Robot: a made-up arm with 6 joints. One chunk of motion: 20 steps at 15 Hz.
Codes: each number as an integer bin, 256 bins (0 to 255) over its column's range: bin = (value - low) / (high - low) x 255, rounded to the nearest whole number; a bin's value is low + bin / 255 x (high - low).
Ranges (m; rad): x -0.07..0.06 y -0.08..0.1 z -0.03..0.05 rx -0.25..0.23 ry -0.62..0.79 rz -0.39..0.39
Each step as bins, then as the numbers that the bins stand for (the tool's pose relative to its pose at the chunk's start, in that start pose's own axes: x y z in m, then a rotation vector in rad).
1 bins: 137 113 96 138 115 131
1 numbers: -0.0002 -0.0002 0.0001 0.0098 0.0159 0.0107
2 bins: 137 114 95 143 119 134
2 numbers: -0.0002 0.0005 -0.0002 0.0192 0.0380 0.0199
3 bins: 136 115 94 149 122 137
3 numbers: -0.0007 0.0012 -0.0005 0.0305 0.0546 0.0291
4 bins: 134 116 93 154 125 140
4 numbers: -0.0017 0.0019 -0.0008 0.0399 0.0712 0.0382
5 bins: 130 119 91 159 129 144
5 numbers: -0.0037 0.0040 -0.0015 0.0493 0.0933 0.0505
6 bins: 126 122 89 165 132 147
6 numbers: -0.0058 0.0061 -0.0021 0.0606 0.1099 0.0596
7 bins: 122 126 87 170 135 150
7 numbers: -0.0078 0.0089 -0.0027 0.0700 0.1265 0.0688
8 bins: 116 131 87 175 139 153
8 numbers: -0.0109 0.0125 -0.0027 0.0794 0.1486 0.0780
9 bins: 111 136 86 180 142 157
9 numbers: -0.0134 0.0160 -0.0030 0.0888 0.1652 0.0902
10 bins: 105 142 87 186 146 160
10 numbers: -0.0165 0.0202 -0.0027 0.1001 0.1873 0.0994
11 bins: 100 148 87 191 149 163
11 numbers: -0.0190 0.0245 -0.0027 0.1095 0.2039 0.1086
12 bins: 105 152 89 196 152 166
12 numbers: -0.0165 0.0273 -0.0021 0.1189 0.2205 0.1178
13 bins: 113 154 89 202 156 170
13 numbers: -0.0124 0.0287 -0.0021 0.1302 0.2426 0.1300
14 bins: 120 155 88 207 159 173
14 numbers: -0.0088 0.0294 -0.0024 0.1396 0.2592 0.1392
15 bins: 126 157 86 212 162 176
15 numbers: -0.0058 0.0308 -0.0030 0.1491 0.2758 0.1484
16 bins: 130 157 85 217 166 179
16 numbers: -0.0037 0.0308 -0.0033 0.1585 0.2979 0.1575
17 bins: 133 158 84 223 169 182
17 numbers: -0.0022 0.0315 -0.0036 0.1698 0.3145 0.1667
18 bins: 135 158 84 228 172 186
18 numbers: -0.0012 0.0315 -0.0036 0.1792 0.3311 0.1789
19 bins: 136 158 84 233 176 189
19 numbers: -0.0007 0.0315 -0.0036 0.1886 0.3532 0.1881
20 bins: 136 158 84 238 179 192
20 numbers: -0.0007 0.0315 -0.0036 0.1980 0.3698 0.1973
